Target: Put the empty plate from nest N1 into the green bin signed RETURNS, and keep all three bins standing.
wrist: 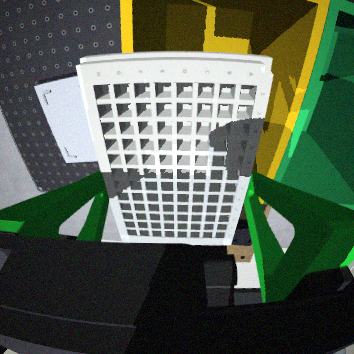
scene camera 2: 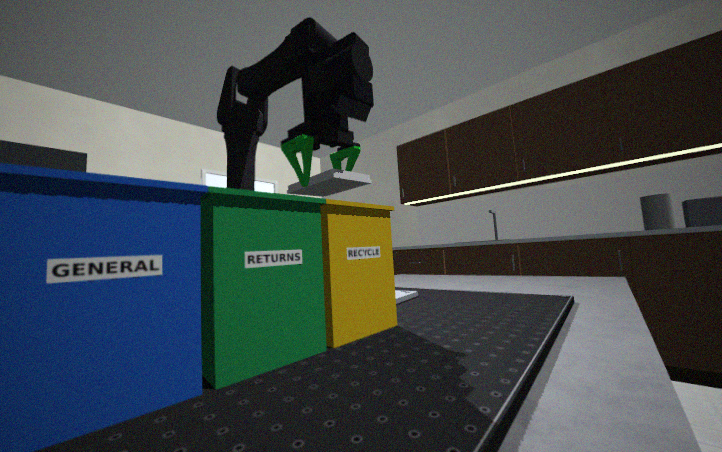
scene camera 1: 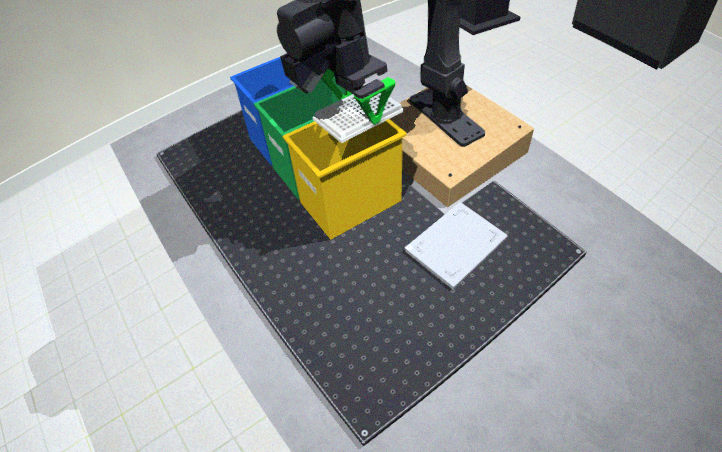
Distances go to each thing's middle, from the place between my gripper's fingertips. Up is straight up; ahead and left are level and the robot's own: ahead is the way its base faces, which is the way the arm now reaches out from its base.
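With the green returns bin (scene camera 2: 262,290), my hand is 150 mm to the left of it, 30 mm short of it and 140 mm above it. The pale nest (scene camera 1: 463,241) is 80 mm behind my hand, 190 mm to the left of it and 220 mm below it. Counted from my hand as well, the yellow recycle bin (scene camera 1: 341,185) is 30 mm ahead, 20 mm to the right and 140 mm below. The white plate (scene camera 1: 345,119) is 10 mm ahead of my hand.
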